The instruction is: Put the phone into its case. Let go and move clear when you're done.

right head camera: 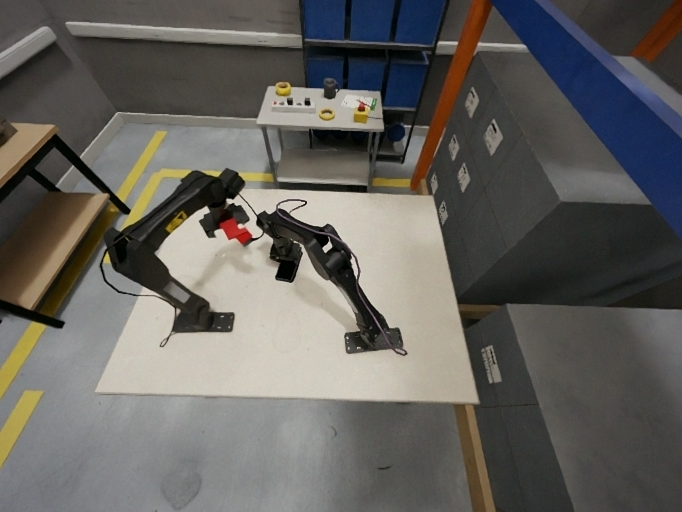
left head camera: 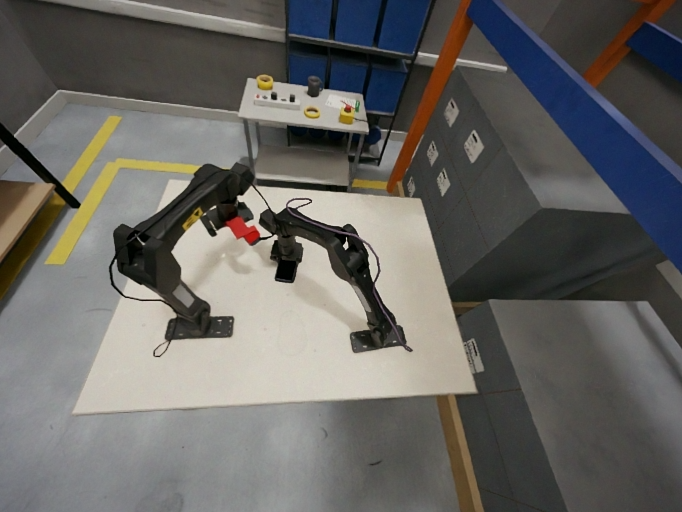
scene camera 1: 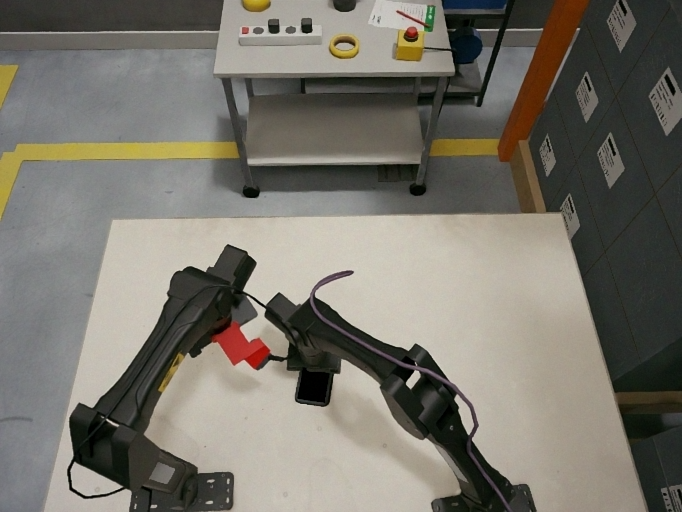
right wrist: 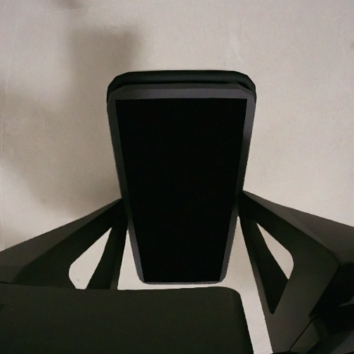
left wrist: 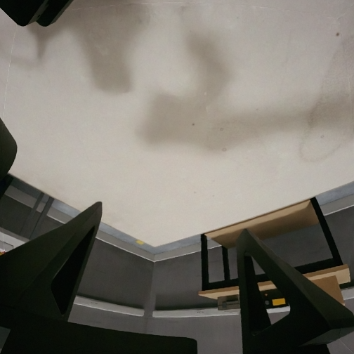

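The phone (left head camera: 285,270) (right head camera: 286,270) (scene camera 1: 314,386) (right wrist: 180,190) is flat with a black screen facing up and a grey edge. My right gripper (left head camera: 286,255) (right head camera: 284,255) (scene camera 1: 313,364) (right wrist: 180,202) is shut on its long sides. The dark case (right wrist: 180,76) lies under the phone; its rim shows past the phone's far end in the right wrist view, roughly lined up with it. The rest of the case is hidden, so I cannot tell whether the phone sits inside it. My left gripper (left head camera: 228,218) (right head camera: 224,220) (scene camera 1: 223,330) (left wrist: 174,222) is open and empty, above the table to the left.
A red bracket (left head camera: 242,229) (right head camera: 235,229) (scene camera 1: 240,346) on the left arm's wrist juts toward the right gripper, with a black cable close by. The white table (left head camera: 385,380) (scene camera 1: 468,242) carries both arm bases. A grey trolley (scene camera 1: 330,160) stands behind it.
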